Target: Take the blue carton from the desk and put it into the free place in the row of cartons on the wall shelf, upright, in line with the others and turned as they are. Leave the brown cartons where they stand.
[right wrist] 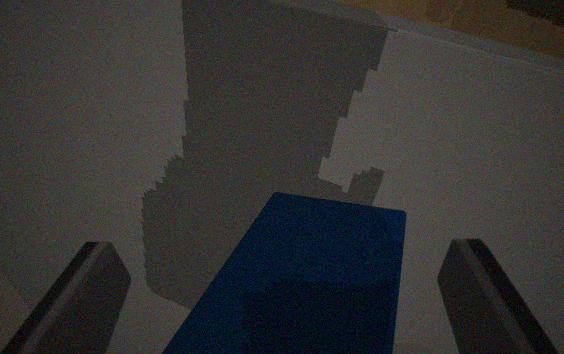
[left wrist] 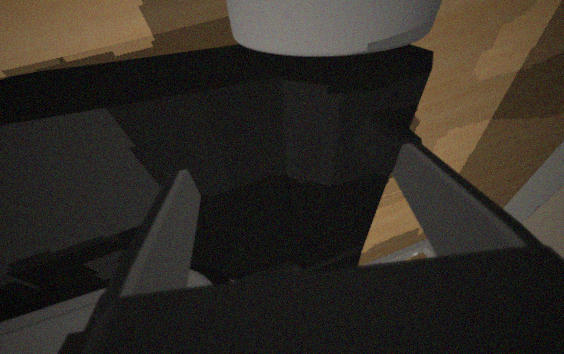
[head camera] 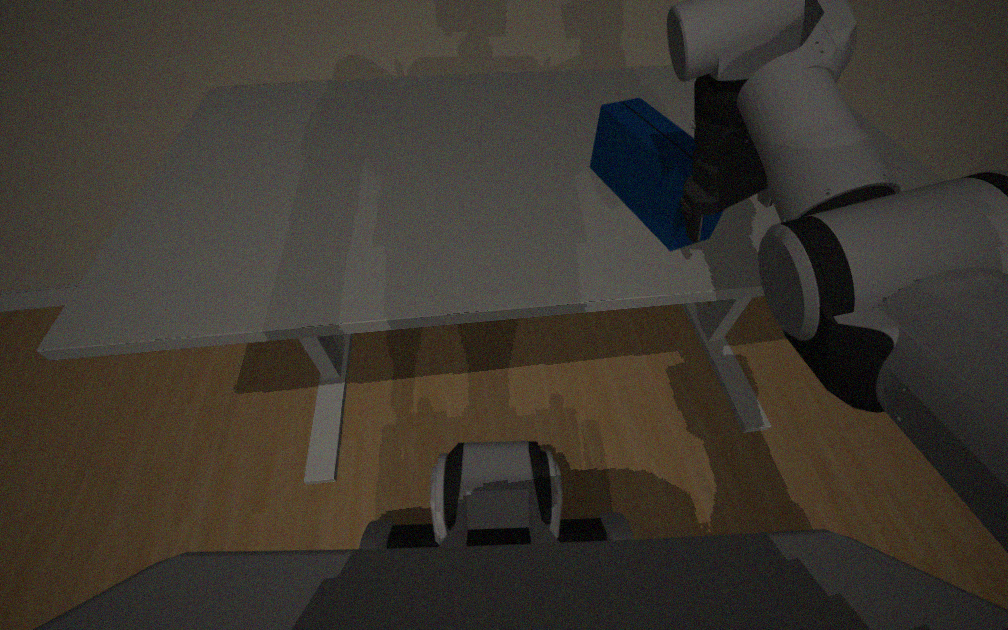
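The blue carton (head camera: 631, 159) (right wrist: 325, 245) rests on the grey desk (head camera: 460, 193) (right wrist: 450, 125), towards the right in the head view and slanted to the desk edge. A dark line runs along its top. My right gripper (head camera: 696, 226) (right wrist: 278, 260) is open at the carton's near end. In the right wrist view the carton lies between the two fingers, with gaps at both sides; how deep the fingers reach is unclear. My left gripper (left wrist: 296, 171) is open and empty, away from the desk. The wall shelf and the brown cartons do not show.
The desk's front edge (head camera: 460, 319) crosses the head view. Below it are desk feet (head camera: 324, 438) (head camera: 743, 393) and the wooden floor (head camera: 185, 430). My right arm (head camera: 906, 237) covers the desk's right part. My dark base (head camera: 520, 586) is at the bottom.
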